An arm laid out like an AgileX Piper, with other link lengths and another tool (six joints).
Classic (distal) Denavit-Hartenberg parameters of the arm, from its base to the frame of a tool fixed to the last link. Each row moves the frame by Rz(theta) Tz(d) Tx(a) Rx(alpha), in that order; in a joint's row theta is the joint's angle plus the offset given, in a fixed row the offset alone. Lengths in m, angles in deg.
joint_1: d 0.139, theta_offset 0, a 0, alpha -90
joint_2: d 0, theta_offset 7.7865, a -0.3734, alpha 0
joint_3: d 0, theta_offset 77.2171, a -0.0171, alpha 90
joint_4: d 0.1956, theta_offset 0, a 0, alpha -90
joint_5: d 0, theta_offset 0, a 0, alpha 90
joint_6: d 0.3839, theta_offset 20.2, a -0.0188, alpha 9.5
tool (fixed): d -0.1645, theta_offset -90, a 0, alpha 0
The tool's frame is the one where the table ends.
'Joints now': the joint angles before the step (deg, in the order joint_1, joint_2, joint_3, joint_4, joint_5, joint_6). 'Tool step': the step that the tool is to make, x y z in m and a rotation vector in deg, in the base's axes. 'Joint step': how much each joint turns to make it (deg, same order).
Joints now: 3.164, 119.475, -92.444, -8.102, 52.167, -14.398
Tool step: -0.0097, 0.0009, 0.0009, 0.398, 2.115, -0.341
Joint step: 0.000, -0.481, -0.060, 0.773, 2.624, -0.284
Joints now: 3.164, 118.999, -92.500, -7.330, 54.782, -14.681
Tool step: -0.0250, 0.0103, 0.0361, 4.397, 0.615, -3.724
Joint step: -0.002, -5.166, 0.073, 4.392, 5.623, 1.878
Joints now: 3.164, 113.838, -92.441, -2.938, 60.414, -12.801
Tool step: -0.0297, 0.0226, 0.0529, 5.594, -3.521, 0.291
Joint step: 0.698, -7.850, 1.504, 5.769, 2.482, -0.948
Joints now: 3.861, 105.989, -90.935, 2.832, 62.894, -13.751
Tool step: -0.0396, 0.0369, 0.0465, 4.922, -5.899, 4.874
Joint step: 3.110, -8.926, 5.024, 5.436, -2.196, -2.935
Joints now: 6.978, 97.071, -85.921, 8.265, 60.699, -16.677
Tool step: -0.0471, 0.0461, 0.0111, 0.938, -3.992, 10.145
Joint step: 7.085, -6.467, 8.089, 2.283, -5.139, -4.658
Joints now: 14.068, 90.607, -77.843, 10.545, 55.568, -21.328
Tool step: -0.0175, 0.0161, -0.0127, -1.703, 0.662, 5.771
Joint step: 3.094, -0.371, 3.112, 0.004, -1.176, -3.262
